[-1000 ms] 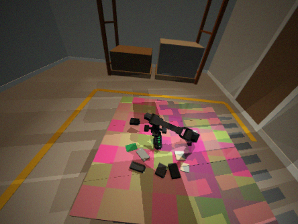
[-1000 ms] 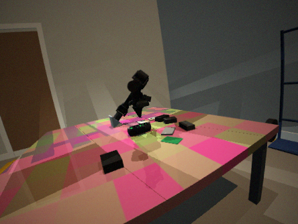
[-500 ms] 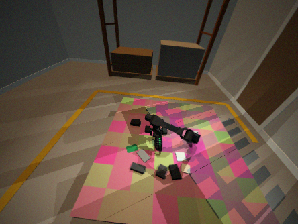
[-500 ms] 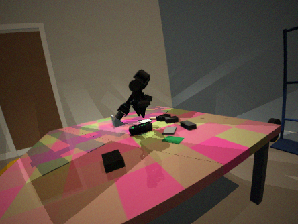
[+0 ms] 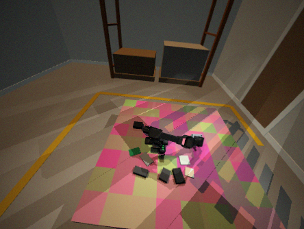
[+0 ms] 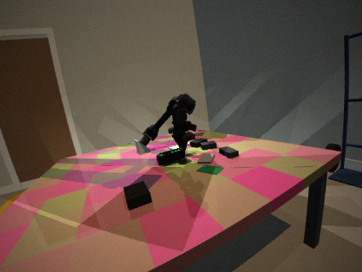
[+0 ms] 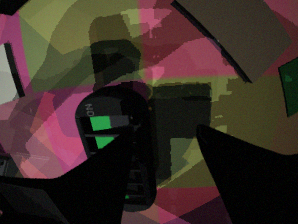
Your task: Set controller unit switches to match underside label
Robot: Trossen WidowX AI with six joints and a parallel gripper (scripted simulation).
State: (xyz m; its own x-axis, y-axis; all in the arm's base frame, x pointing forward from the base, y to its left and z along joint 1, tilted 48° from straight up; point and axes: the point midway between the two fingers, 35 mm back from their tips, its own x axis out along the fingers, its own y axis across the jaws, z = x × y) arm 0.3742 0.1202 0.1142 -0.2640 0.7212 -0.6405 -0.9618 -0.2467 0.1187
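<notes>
Now: gripper tip 9 cm to the right of the grey plate, 7 cm short of it and 6 cm above it. Also, from my gripper tip: white block 25 cm behind, 6 cm below, 4 cm to the left; then black box 26 cm to the right, 23 cm ahead, 4 cm below; then green card 19 cm ahead, 6 cm below, 5 cm to the left.
</notes>
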